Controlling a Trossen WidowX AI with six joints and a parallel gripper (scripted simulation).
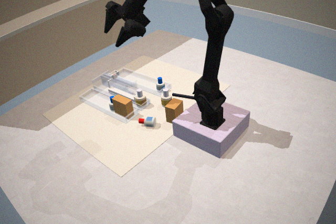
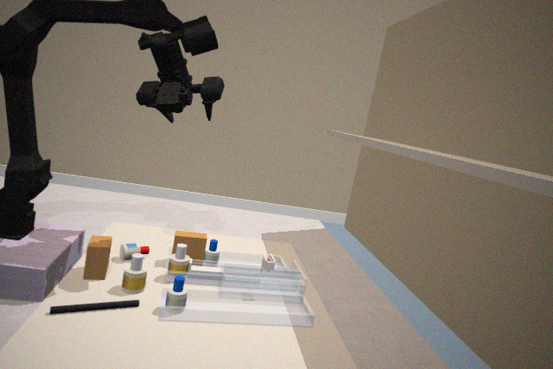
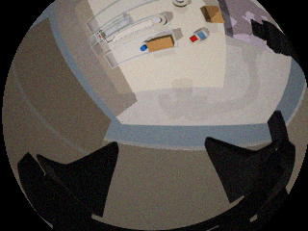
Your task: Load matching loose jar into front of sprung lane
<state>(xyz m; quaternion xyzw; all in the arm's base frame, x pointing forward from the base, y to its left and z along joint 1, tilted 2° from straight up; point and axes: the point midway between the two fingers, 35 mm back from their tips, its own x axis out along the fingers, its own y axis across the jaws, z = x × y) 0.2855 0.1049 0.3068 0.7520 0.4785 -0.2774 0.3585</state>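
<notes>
Right now my gripper tip is 300 mm above the brown box, 40 mm short of it and 30 mm to the left of it. Also, from my gripper tip: black rod (330 mm below, 260 mm to the right, 100 mm behind); clear lane (320 mm below, 180 mm ahead, 130 mm to the right).
</notes>
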